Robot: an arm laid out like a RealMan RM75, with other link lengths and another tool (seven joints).
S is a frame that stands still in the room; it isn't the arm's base.
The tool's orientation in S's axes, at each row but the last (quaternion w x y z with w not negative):
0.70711 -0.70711 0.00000 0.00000
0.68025 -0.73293 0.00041 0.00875
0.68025 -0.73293 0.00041 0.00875
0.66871 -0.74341 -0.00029 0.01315
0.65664 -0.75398 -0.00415 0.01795
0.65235 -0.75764 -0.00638 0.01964
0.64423 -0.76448 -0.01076 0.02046
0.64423 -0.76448 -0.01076 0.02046
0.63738 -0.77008 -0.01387 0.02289
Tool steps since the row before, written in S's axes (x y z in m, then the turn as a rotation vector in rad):
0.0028 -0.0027 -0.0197 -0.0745 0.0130 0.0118
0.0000 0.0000 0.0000 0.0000 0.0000 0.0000
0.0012 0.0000 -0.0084 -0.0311 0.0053 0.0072
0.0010 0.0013 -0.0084 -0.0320 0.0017 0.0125
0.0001 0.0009 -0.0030 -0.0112 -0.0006 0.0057
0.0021 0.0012 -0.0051 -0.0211 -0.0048 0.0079
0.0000 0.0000 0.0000 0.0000 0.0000 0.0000
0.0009 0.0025 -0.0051 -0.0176 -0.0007 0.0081
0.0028 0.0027 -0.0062 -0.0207 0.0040 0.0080
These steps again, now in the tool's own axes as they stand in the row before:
0.0028 0.0197 -0.0027 -0.0745 -0.0118 0.0130
0.0000 0.0000 0.0000 0.0000 0.0000 0.0000
0.0013 0.0084 0.0006 -0.0311 -0.0072 0.0051
0.0012 0.0082 0.0022 -0.0322 -0.0121 0.0010
0.0002 0.0028 0.0013 -0.0113 -0.0054 -0.0010
0.0022 0.0048 0.0019 -0.0214 -0.0068 -0.0051
0.0000 0.0000 0.0000 0.0000 0.0000 0.0000
0.0011 0.0046 0.0033 -0.0178 -0.0077 -0.0013
0.0030 0.0056 0.0037 -0.0206 -0.0084 0.0035

